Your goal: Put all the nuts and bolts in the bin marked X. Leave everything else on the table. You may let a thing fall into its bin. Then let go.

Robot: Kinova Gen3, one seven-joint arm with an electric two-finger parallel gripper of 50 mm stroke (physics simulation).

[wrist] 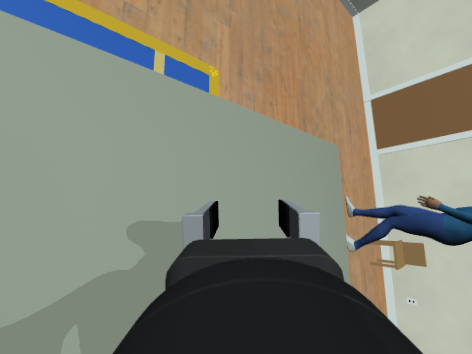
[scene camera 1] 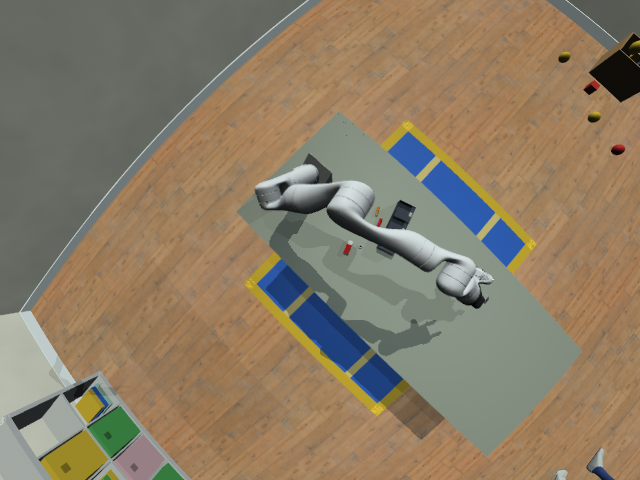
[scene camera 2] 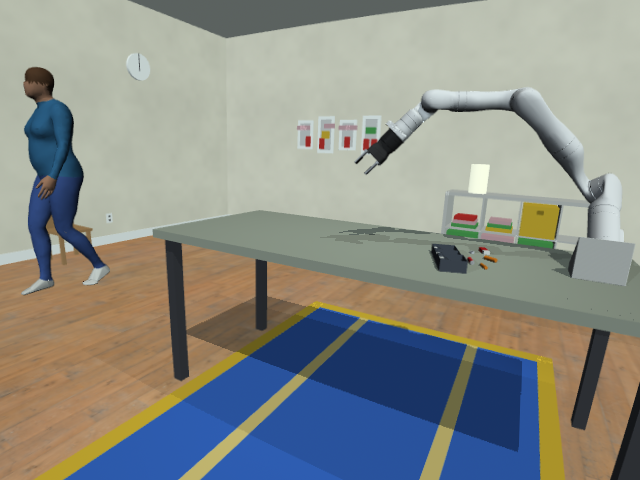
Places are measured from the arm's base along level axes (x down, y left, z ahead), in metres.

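Pixels of known places: gripper, between the fingertips: [wrist: 248, 213] [scene camera 2: 360, 168]; arm's base, origin of its link: [scene camera 1: 311, 174] [scene camera 2: 603, 255].
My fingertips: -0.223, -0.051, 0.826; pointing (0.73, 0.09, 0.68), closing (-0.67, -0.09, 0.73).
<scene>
For each thing: its top centre in the pictures, then the offset to it from my fingertips, as dx, dy, dz. Level surfaces: height alone.
- dark compartment tray, centre of its top: [scene camera 2: 448, 250] [scene camera 1: 397, 227] +0.259, +0.090, -0.355
- small grey metallic piece, centre of its top: [scene camera 2: 472, 251] [scene camera 1: 360, 246] +0.290, -0.082, -0.439
- red-and-white piece, centre of its top: [scene camera 2: 484, 249] [scene camera 1: 348, 247] +0.286, -0.120, -0.485
- red piece, centre of its top: [scene camera 2: 471, 258] [scene camera 1: 379, 222] +0.284, +0.065, -0.432
- grey-green table, height of its surface: dx +0.298
My gripper [scene camera 1: 484, 300] [scene camera 2: 361, 167] [wrist: 248, 213] is open and empty, high above the table and away from the small things. A dark compartment tray [scene camera 1: 385, 253] [scene camera 2: 453, 268] stands on the table; the arm hides part of it in scene camera 1, and no X mark can be read. A small grey metallic piece [scene camera 1: 360, 246] [scene camera 2: 471, 252], perhaps a nut, lies beside the tray. A red-and-white piece [scene camera 1: 347, 248] [scene camera 2: 483, 250] lies near it. A red piece [scene camera 1: 379, 222] [scene camera 2: 469, 259] lies closer to the tray. One orange piece [scene camera 1: 377, 211] [scene camera 2: 483, 266] and another orange piece [scene camera 2: 490, 258] lie nearby.
The arm spans above the grey-green table [scene camera 1: 516, 361] [scene camera 2: 248, 232] [wrist: 100, 150]. Blue mats with yellow borders lie on the floor on both sides. A person [scene camera 2: 54, 139] [wrist: 400, 217] is beyond the table's far end, near a wooden chair [wrist: 412, 253].
</scene>
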